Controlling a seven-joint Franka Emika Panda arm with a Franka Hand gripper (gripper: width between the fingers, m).
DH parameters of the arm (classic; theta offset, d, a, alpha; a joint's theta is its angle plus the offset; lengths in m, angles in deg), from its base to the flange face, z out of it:
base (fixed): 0 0 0 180
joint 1: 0 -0.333 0 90
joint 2: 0 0 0 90
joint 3: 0 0.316 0.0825 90
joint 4: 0 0 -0.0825 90
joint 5: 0 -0.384 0 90
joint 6: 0 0 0.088 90
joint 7: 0 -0.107 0 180
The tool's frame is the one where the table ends.
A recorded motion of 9 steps. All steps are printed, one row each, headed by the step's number.
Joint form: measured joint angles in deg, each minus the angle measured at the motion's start. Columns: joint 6, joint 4, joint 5, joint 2, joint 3, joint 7, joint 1.
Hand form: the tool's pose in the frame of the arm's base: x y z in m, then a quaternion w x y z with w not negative. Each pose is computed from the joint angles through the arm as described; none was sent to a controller.
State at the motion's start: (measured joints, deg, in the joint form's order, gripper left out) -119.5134 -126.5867 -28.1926 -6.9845 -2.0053 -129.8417 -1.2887
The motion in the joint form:
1: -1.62 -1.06 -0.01 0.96 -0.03 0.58 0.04
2: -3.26 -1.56 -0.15 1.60 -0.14 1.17 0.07
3: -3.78 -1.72 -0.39 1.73 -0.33 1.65 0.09
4: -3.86 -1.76 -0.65 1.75 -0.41 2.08 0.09
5: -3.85 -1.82 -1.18 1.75 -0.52 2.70 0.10
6: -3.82 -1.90 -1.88 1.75 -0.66 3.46 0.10
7: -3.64 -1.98 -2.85 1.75 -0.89 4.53 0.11
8: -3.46 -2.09 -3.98 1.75 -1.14 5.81 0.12
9: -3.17 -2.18 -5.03 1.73 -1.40 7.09 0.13
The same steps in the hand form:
1: 0.5093 0.0146 0.4218 0.08721 -0.29444 0.93234 0.19088
2: 0.5111 0.0116 0.4142 0.09124 -0.29286 0.93336 0.18643
3: 0.5115 0.0093 0.4125 0.09446 -0.29251 0.93327 0.18580
4: 0.5116 0.0087 0.4122 0.09620 -0.29379 0.93248 0.18685
5: 0.5115 0.0079 0.4119 0.09857 -0.29505 0.93123 0.18986
6: 0.5112 0.0072 0.4114 0.10151 -0.29639 0.92964 0.19393
7: 0.5108 0.0058 0.4109 0.10512 -0.29827 0.92733 0.20009
8: 0.5103 0.0044 0.4101 0.10960 -0.30077 0.92448 0.20705
9: 0.5097 0.0030 0.4096 0.11364 -0.30382 0.92143 0.21388

